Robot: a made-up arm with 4 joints. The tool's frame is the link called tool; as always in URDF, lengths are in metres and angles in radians. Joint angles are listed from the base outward. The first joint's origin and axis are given. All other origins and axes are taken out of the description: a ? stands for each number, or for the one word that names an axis. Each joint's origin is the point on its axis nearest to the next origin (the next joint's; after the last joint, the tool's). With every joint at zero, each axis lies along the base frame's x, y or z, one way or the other. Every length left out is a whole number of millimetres.
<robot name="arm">
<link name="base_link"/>
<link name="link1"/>
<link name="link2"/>
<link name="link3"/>
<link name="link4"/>
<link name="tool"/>
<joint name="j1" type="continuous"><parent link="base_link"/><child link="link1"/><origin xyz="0 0.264 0.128"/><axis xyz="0 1 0"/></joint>
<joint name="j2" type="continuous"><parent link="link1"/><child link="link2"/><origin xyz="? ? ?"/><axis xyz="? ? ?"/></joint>
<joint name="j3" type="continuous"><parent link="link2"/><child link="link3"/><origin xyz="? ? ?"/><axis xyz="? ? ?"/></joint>
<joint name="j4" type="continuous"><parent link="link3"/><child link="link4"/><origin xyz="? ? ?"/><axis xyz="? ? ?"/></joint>
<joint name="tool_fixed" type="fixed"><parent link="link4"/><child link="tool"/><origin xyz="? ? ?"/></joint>
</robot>
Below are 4 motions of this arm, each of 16 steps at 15 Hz.
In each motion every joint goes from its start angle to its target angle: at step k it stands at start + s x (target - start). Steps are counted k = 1, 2, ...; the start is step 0. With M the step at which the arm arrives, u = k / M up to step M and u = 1 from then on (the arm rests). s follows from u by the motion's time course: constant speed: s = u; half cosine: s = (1 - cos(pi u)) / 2; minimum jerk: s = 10 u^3 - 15 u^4 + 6 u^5.
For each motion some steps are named. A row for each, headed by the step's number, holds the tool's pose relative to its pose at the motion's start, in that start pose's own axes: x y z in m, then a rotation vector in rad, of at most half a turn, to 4 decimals.
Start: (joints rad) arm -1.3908 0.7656 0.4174 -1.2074
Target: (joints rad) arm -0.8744 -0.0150 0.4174 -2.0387
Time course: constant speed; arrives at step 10
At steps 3, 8, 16:
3: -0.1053 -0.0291 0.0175 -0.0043 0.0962 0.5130
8: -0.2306 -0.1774 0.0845 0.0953 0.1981 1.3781
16: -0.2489 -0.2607 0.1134 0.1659 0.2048 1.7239

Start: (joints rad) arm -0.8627 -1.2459 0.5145 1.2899
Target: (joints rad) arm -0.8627 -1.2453 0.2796 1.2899
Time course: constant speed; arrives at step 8
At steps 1, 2, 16:
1: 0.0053 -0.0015 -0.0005 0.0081 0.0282 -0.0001
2: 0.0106 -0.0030 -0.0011 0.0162 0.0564 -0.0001
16: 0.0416 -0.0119 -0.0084 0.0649 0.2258 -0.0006

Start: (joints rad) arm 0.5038 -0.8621 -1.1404 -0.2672
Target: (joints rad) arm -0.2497 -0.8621 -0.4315 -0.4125
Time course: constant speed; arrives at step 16
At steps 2, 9, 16:
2: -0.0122 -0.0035 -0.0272 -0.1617 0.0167 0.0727
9: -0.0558 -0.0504 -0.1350 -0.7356 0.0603 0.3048
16: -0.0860 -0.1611 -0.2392 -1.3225 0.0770 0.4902

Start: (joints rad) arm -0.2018 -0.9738 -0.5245 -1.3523
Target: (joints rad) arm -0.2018 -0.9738 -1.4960 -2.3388
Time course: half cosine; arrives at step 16
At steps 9, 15, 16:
9: -0.1450 -0.0407 -0.0830 -0.0448 -0.5871 0.5726
15: -0.1842 -0.0744 -0.1866 -0.2665 -0.9627 0.8981
16: -0.1844 -0.0752 -0.1893 -0.2738 -0.9714 0.9052

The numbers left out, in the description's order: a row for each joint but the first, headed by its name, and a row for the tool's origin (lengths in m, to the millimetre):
j2: xyz -0.099 0 0.022, axis 0 0 -1
j3: xyz -0.272 0.145 0, axis -1 0 0
j4: xyz 0 -0.05 0.188, axis 0 0 -1
tool: xyz -0.006 0.109 0

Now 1 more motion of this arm.
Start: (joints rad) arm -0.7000 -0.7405 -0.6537 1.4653
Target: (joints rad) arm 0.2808 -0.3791 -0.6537 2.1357
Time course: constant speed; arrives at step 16
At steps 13, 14, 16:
13: 0.0297 0.0996 0.1377 -0.4444 0.3978 -1.1526
14: 0.0342 0.1074 0.1467 -0.4957 0.4118 -1.2399
16: 0.0439 0.1233 0.1643 -0.6053 0.4310 -1.4121

